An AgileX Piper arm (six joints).
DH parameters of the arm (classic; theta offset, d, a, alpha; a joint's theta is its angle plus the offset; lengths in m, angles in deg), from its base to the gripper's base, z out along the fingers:
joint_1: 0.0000 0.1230 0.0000 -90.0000
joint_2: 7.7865 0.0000 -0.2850 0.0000
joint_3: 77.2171 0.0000 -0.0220 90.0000
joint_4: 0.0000 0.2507 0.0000 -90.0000
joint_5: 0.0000 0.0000 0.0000 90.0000
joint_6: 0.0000 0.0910 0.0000 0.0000
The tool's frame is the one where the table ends.
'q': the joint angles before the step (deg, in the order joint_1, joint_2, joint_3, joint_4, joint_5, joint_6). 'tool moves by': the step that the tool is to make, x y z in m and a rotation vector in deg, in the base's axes. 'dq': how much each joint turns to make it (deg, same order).
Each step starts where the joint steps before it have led.
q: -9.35 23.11 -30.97 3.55 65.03 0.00
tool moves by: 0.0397 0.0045 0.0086 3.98 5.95 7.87
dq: 0.05 13.05 -4.24 7.70 -1.32 -8.35
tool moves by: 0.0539 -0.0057 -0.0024 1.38 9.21 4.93
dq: -0.03 16.74 -6.05 2.31 -0.27 -5.73
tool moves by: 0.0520 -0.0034 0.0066 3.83 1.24 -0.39
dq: 0.03 12.17 -8.15 3.97 -2.06 -0.79
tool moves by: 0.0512 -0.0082 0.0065 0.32 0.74 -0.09
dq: -0.02 10.98 -10.01 0.22 -0.18 -0.02
